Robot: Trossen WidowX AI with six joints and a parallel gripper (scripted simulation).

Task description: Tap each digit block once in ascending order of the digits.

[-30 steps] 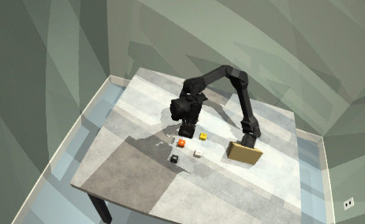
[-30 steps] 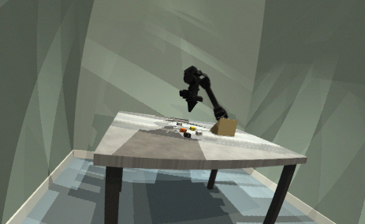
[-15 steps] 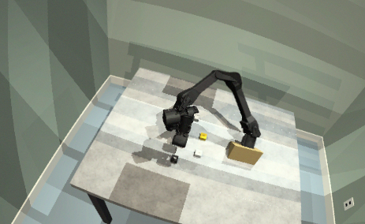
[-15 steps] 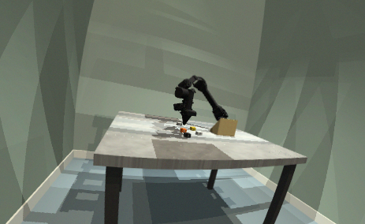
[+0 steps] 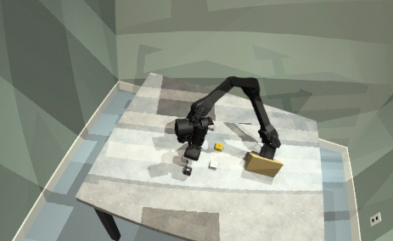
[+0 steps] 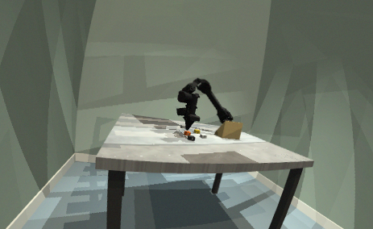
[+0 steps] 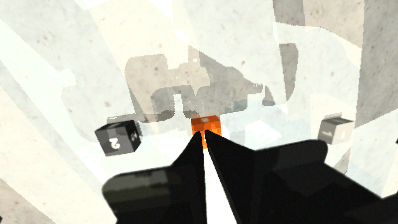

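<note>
Right now the orange block is 2 cm below my gripper tip, 1 cm to the right of it and 1 cm behind it. The rest, counted from my gripper tip: white block: 10 cm behind, 2 cm to the left, 2 cm below; yellow block: 10 cm behind, 9 cm to the right, 2 cm below; dark block: 9 cm to the left, 2 cm below.
</note>
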